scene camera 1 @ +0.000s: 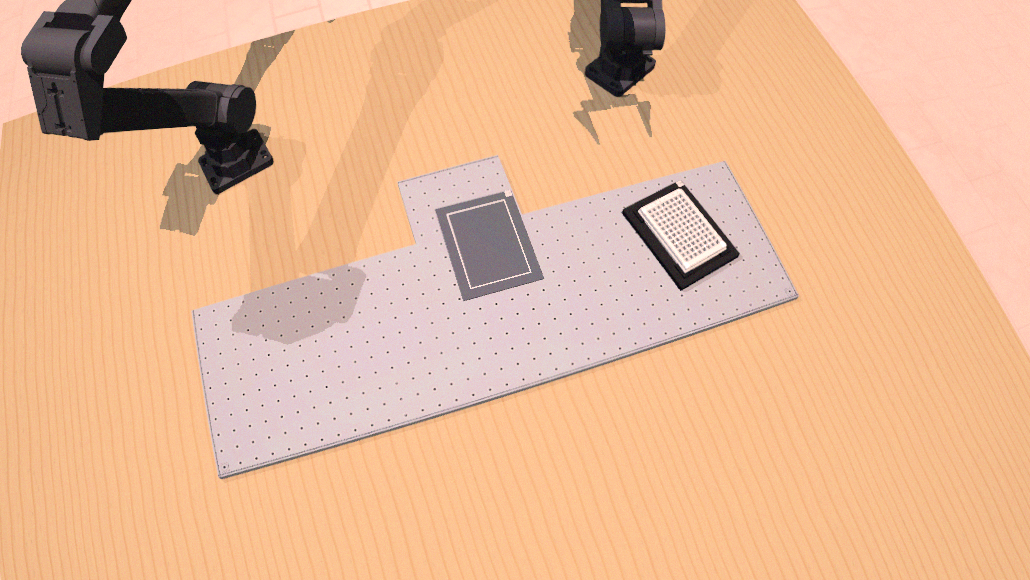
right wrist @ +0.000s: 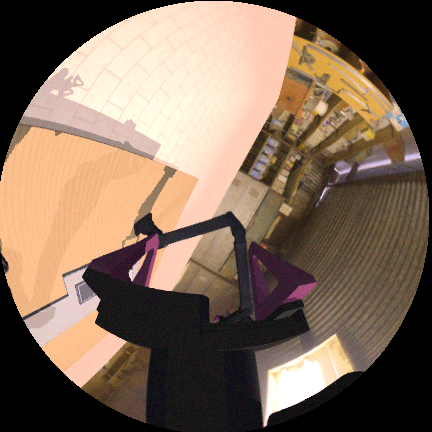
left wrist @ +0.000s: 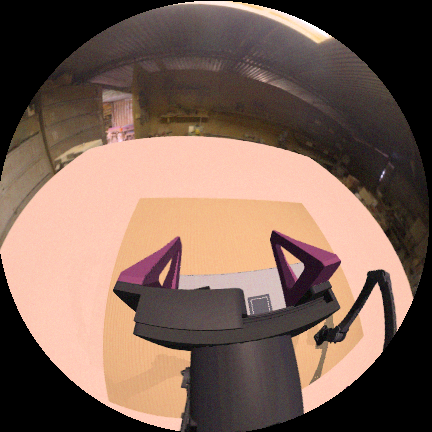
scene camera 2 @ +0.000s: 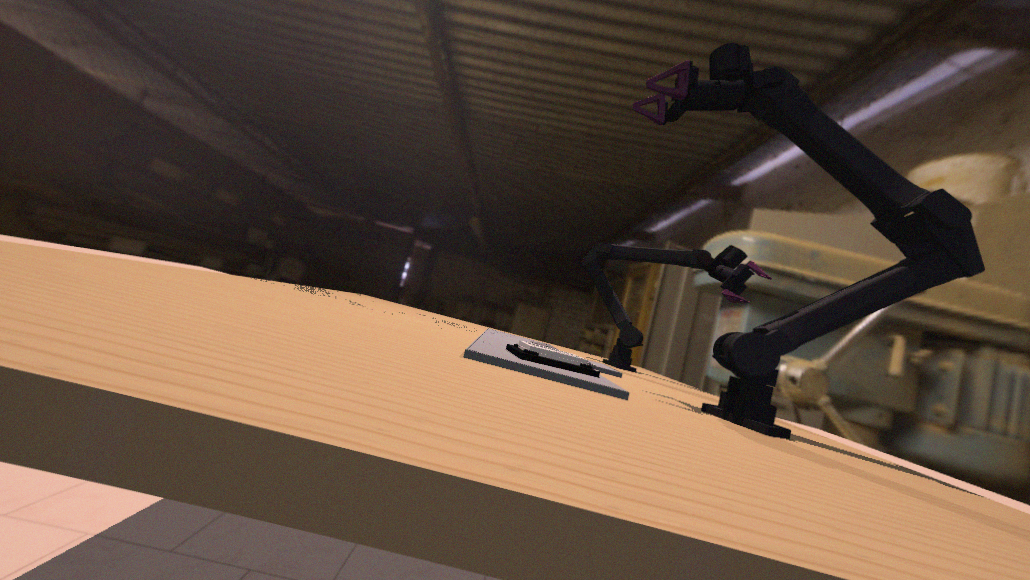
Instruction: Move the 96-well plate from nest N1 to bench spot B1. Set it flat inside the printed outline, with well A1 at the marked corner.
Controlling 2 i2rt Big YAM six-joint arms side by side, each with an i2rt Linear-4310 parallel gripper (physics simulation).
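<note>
The white 96-well plate lies in the black nest N1 at the right of the metal board in scene camera 1. A small white marker is at the nest's top corner. Bench spot B1 is a dark grey pad with a thin white outline; its corner marker is at the top right. My left gripper is open and empty, high above the table. My right gripper is open and empty, raised away from the plate.
The perforated metal board lies on the wooden table. The bases of my right arm and left arm stand beyond the board's upper side in scene camera 1.
</note>
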